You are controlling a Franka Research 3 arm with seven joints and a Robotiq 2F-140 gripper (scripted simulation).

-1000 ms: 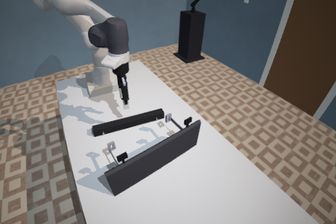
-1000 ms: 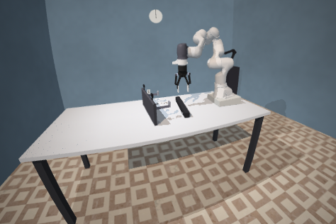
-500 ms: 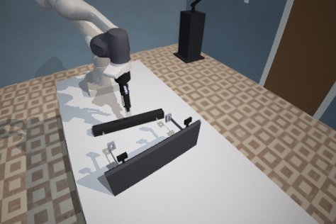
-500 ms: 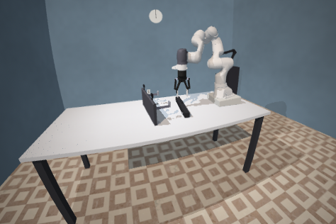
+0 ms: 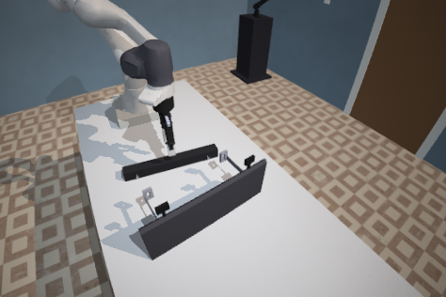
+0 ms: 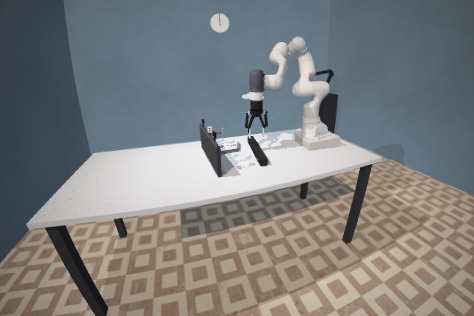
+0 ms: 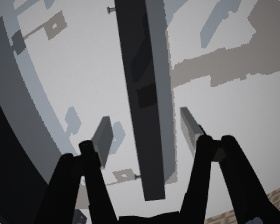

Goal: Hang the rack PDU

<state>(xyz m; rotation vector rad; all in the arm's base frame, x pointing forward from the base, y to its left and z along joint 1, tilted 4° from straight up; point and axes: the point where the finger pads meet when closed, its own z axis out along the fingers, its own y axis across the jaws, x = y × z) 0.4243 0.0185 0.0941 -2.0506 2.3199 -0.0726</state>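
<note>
My gripper is now 2 cm short of the rack PDU and 11 cm above it. Round my hand: dark panel 31 cm ahead, 2 cm to the left, 5 cm below.
</note>
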